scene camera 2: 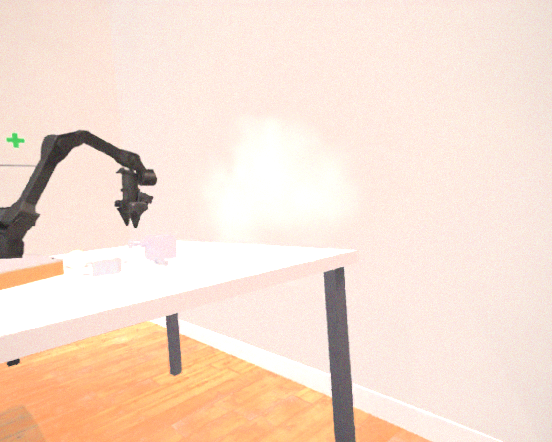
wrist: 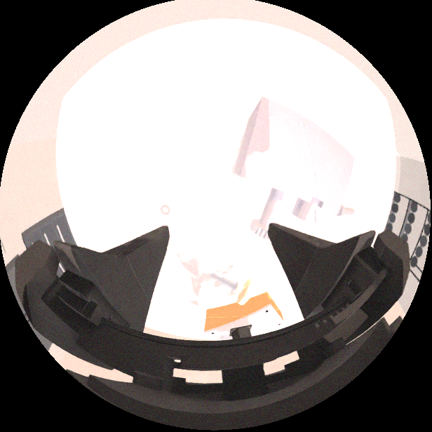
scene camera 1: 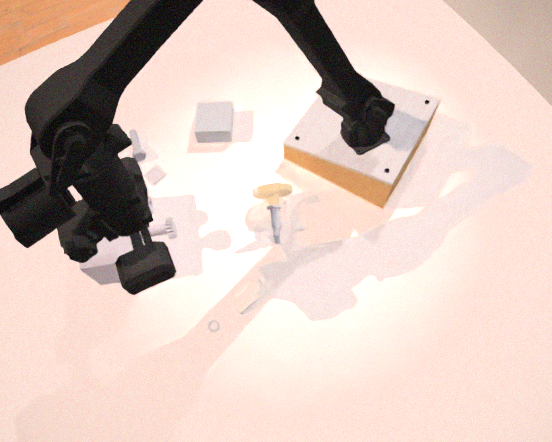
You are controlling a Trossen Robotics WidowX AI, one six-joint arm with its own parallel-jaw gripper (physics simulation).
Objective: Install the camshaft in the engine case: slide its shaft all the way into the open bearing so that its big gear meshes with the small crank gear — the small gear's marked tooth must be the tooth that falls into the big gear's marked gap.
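Frame: origin at the arm's base, x ahead, y left, z up, level; centimetres.
Seen in the pictures: gripper, fingertip midpoint: (scene camera 2: 131, 227); arm's base, origin of the base link: (scene camera 2: 7, 256) (scene camera 1: 364, 135).
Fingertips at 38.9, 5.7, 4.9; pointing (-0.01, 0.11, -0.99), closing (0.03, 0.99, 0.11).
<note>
Pixels of each thing's top centre, then the offset from my fingertips to it, as dx, dy, dz. "pt": a spot on its surface instead.
- grey shaft, surface spot: (scene camera 1: 275, 225) pt -18.6, +0.2, -9.8
- pale lavender engine case, middle of its top: (scene camera 1: 124, 217) (scene camera 2: 150, 236) +2.9, -9.5, -3.8
- small crank gear, middle of its top: (scene camera 1: 168, 223) -3.1, -5.4, -4.1
- grey block, middle of its top: (scene camera 1: 213, 116) (scene camera 2: 107, 261) -18.2, -25.1, -8.4
- short peg, middle of its top: (scene camera 1: 133, 139) -2.7, -28.4, -9.6
- small pale square, surface spot: (scene camera 1: 155, 174) pt -3.8, -20.4, -11.8
- thin ring, middle of its top: (scene camera 1: 213, 325) -2.6, +10.3, -11.8
- pale bar, middle of its top: (scene camera 1: 249, 295) -9.7, +8.7, -10.8
The camshaft, a yellow big gear (scene camera 1: 272, 190) (wrist: 243, 292) on a grey shaft (scene camera 1: 275, 225) (wrist: 223, 281), appears to lie on its side on the table, apart from the engine case. The pale lavender engine case (scene camera 1: 102, 274) (scene camera 2: 162, 247) (wrist: 310, 145) stands on the table. The small crank gear (scene camera 1: 171, 227) (wrist: 259, 231) sticks out on its shaft from one side. Its tooth mark and the big gear's marked gap cannot be made out. My gripper (scene camera 2: 131, 225) (wrist: 219, 230) is open and empty, pointing down above the table. In scene camera 1 it partly hides the case.
A grey block (scene camera 1: 214, 120) (scene camera 2: 106, 266) stands beyond the case. A short peg (scene camera 1: 136, 145) and a small pale square (scene camera 1: 155, 174) lie near it. A thin ring (scene camera 1: 214, 326) (wrist: 165, 209) and a pale bar (scene camera 1: 249, 296) lie nearer. The orange-sided arm base (scene camera 1: 337, 180) (wrist: 237, 307) (scene camera 2: 30, 274) is close to the camshaft.
</note>
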